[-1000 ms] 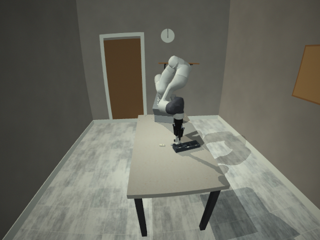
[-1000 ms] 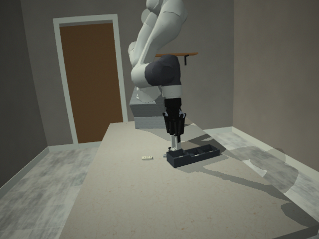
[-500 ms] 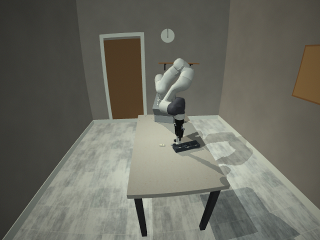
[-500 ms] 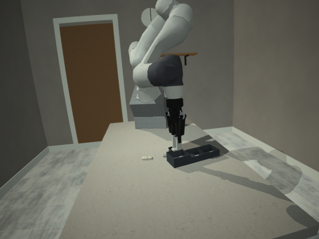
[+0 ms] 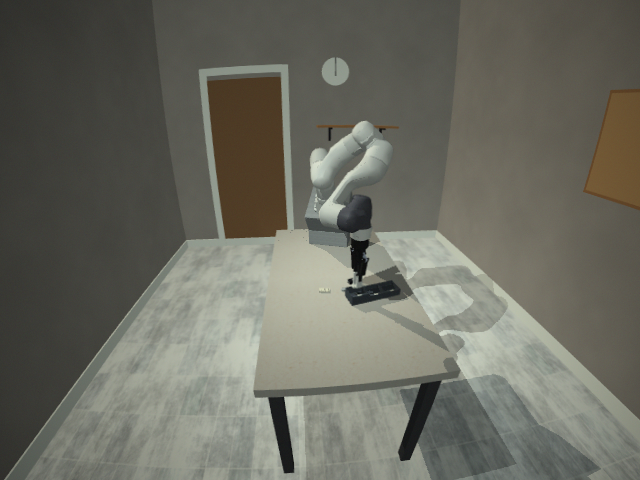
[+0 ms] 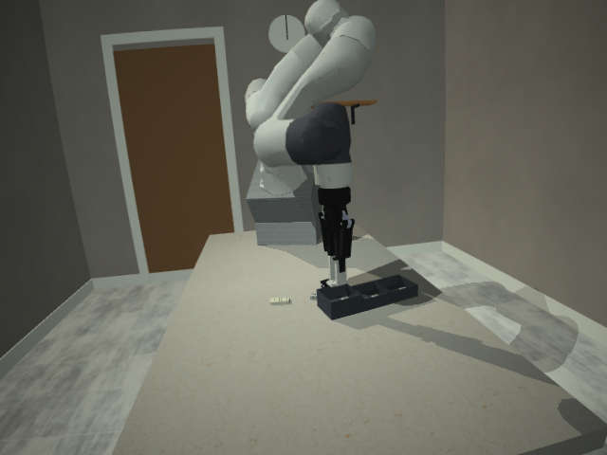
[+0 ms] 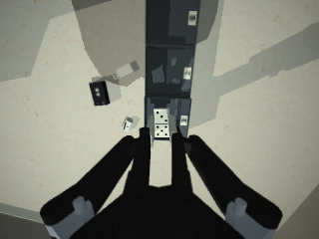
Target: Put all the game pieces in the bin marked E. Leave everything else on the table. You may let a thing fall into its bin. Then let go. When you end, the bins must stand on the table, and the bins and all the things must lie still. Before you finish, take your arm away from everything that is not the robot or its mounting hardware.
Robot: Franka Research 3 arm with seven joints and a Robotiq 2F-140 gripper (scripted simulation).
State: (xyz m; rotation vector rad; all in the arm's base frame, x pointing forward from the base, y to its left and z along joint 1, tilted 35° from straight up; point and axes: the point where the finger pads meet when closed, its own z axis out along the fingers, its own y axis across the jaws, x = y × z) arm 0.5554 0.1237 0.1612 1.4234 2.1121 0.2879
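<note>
Right now my hand is 9 cm above the black die. Also, from my hand: dark three-part bin 8 cm to the left, 8 cm below, 1 cm behind; black box 13 cm behind, 9 cm below, 1 cm to the right; white usb stick 10 cm below, 10 cm behind, 5 cm to the left.
</note>
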